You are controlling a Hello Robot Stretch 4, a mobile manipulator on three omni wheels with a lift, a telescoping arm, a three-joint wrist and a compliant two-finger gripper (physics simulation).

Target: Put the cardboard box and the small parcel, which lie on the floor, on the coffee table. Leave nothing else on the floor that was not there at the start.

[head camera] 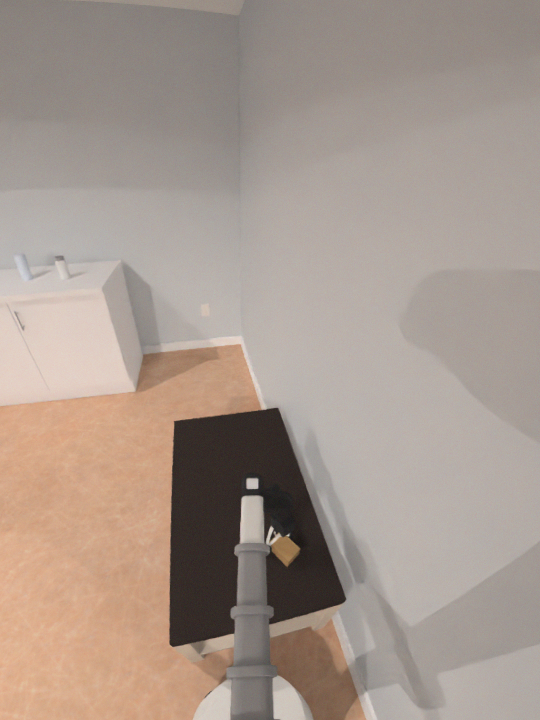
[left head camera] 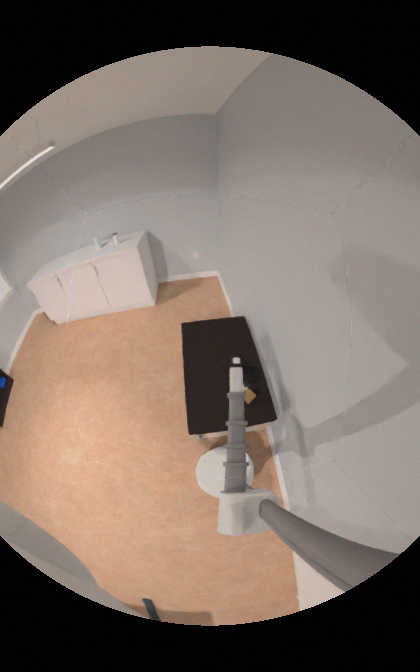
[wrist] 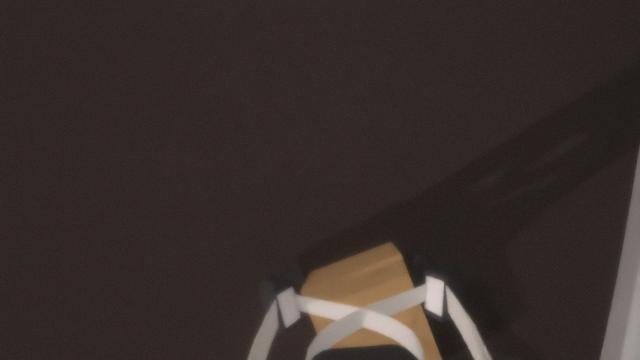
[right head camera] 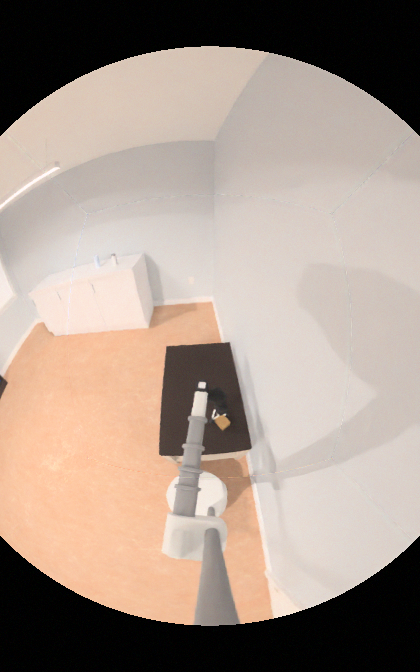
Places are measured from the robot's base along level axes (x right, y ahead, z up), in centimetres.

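Pixels of known places: gripper, fingertip midpoint: [head camera: 277, 545] [wrist: 358, 279].
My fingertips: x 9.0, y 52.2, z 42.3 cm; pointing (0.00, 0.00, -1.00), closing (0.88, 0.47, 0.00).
Behind a point stands the place of what it marks.
A small brown box [head camera: 285, 551] {z 47.2, x 11.1, y 48.1 cm} [left head camera: 249, 396] [right head camera: 222, 423] [wrist: 367, 267] {z 47.2, x 8.6, y 54.0 cm} is between the fingers of my gripper [head camera: 281, 540] {z 42.3, x 9.0, y 52.2 cm} [right head camera: 219, 416] [wrist: 358, 279] {z 42.3, x 9.0, y 52.2 cm}, which is shut on it. I cannot tell from these frames whether it is the cardboard box or the small parcel. It is over the right part of the dark coffee table [head camera: 209, 453] {z 42.2, x -19.9, y 92.6 cm} [left head camera: 205, 345] [right head camera: 190, 360] [wrist: 150, 150] {z 42.2, x -8.7, y 54.9 cm}, slightly tilted in the wrist view. Whether its underside touches the table top is hidden. A second box or parcel does not show in these views.
The wall [head camera: 406, 494] {z 93.8, x 34.6, y 41.7 cm} runs close along the table's right side. A white cabinet [head camera: 75, 343] {z 49.7, x -122.4, y 174.7 cm} [left head camera: 122, 280] [right head camera: 117, 305] with two bottles stands at the back left. My round white base [left head camera: 212, 472] [right head camera: 212, 492] is close to the table's near edge. Dark furniture [left head camera: 6, 400] shows at the far left.
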